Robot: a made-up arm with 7 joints.
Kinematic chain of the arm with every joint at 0, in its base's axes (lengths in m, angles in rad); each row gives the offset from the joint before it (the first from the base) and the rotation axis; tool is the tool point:
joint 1: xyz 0 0.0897 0 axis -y
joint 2: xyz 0 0.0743 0 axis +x
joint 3: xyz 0 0 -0.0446 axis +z
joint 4: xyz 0 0 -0.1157 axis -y
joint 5: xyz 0 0 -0.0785 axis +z
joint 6: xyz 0 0 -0.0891 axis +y
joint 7: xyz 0 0 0 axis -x
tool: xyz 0 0 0
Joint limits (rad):
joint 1: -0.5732..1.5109
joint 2: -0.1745..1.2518
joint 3: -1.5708..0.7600
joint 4: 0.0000..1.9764
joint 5: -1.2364..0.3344
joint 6: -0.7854..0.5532
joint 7: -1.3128..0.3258
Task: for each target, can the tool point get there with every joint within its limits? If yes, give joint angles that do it. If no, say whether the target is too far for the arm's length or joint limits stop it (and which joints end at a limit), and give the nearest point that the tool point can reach.
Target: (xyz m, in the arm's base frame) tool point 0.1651 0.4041 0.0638
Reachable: yes | joints 1.2440 0.8491 0.4631 0.8574 -1.0196 0.2835 -0.6302
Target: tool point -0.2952 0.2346 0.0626
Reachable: no: joint limits stop it (at a limit: joint 1, joint 2, joint 3, joint 4) | nearest point -0.0644 0.2867 0.1157 | short by 0.242 m
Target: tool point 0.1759 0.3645 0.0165
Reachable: yes | joints 0.7669 0.7233 0.5108 1.2361 -0.4086 0.1326 -0.2959
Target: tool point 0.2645 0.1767 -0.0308
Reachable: yes | joints 0.8414 0.2459 -0.2595 1.2430 -0.0467 -0.1133 -0.4068
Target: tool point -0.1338 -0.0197 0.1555
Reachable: no: joint limits stop it (at a limit: joint 1, joint 2, joint 4) | nearest point 0.0762 0.0243 0.0852 | short by 0.226 m
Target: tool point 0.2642 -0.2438 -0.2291
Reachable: no: too far | nearest point 0.1763 -0.0134 -0.1529 | short by 0.258 m
